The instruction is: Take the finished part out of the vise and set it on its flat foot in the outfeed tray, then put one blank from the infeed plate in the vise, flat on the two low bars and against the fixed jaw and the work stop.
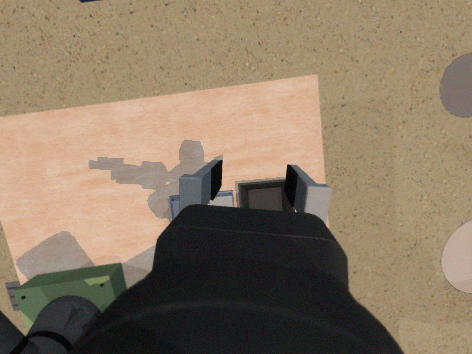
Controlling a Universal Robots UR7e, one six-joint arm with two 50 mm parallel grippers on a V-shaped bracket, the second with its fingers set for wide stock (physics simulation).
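Where they show: hand at its tool point: (253, 181); arm's base at its link origin: (72, 321).
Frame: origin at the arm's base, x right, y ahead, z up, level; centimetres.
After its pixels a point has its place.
Note:
My gripper (254, 182) {x -37.6, y 47.1, z 36.8 cm} is open, its two grey fingers with black pads wide apart, high above the table; no part shows between the visible fingertips. Beneath them are a dark open-topped tray (240, 196) {x -27.0, y 46.9, z -1.9 cm} and, to its left, a blue-rimmed light container (174, 204) {x -27.0, y 30.2, z -1.7 cm}, both partly hidden by the fingers and the black gripper body. I cannot tell which is the outfeed tray. A green block-shaped body (75, 274) {x -11.1, y 1.1, z -2.9 cm} with small dark holes is at the lower left; whether it belongs to the vise is unclear. The finished part, blanks, vise jaws and work stop cannot be made out.
The pale wooden table top (270, 120) {x -45.1, y 57.0, z -6.1 cm} carries arm shadows and ends at a right edge above speckled floor (380, 150). A dark cylindrical part (67, 317) overlaps the green body. A grey disc (459, 86) and a pale disc (461, 257) are at the right edge.

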